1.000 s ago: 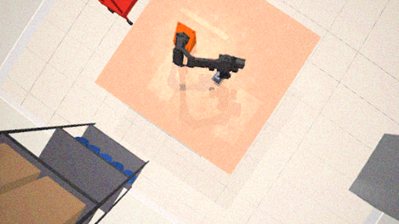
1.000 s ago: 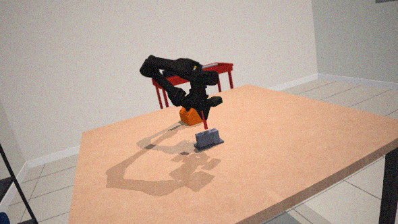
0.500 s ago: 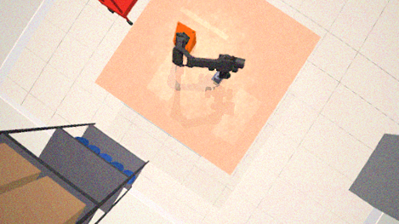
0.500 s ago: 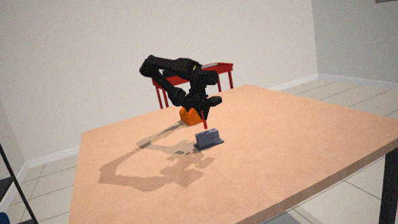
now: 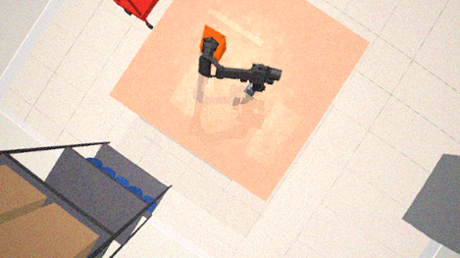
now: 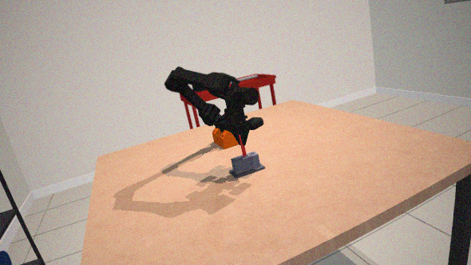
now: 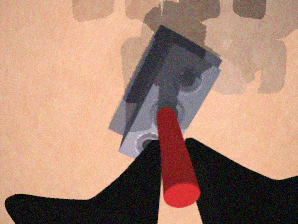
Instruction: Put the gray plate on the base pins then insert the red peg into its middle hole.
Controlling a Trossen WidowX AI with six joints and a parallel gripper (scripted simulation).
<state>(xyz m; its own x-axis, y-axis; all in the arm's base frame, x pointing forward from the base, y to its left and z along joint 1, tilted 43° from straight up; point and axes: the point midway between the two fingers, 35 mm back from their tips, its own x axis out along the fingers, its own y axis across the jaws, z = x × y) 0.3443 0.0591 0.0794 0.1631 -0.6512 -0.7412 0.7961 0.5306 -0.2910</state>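
The red peg is right at my gripper tip. From my gripper tip the other things lie so: gray plate 60 mm below; base 90 mm below.
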